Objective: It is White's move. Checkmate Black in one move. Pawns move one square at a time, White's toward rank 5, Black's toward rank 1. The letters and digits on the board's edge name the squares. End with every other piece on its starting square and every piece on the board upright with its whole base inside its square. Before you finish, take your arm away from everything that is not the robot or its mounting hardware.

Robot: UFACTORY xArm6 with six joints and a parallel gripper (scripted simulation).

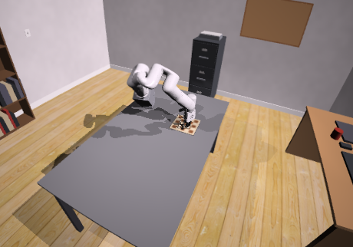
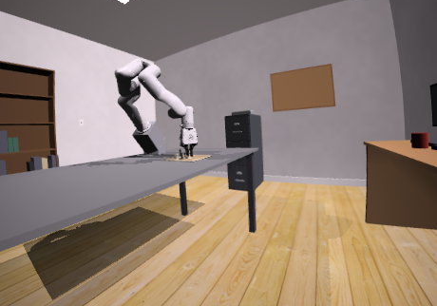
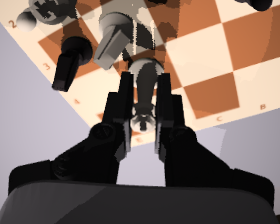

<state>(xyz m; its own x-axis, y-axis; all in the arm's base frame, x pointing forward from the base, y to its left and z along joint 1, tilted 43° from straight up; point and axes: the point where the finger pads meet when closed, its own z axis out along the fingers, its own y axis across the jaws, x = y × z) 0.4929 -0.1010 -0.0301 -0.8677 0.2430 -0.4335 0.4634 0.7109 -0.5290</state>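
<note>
Now: the tall black piece 70 mm behind my hand, 120 mm to the left of it and 10 mm below it. Also, from my hand: chessboard: 30 mm behind, 40 mm to the left, 40 mm below; then black pawn: 30 mm behind, 80 mm to the left, 30 mm below.
</note>
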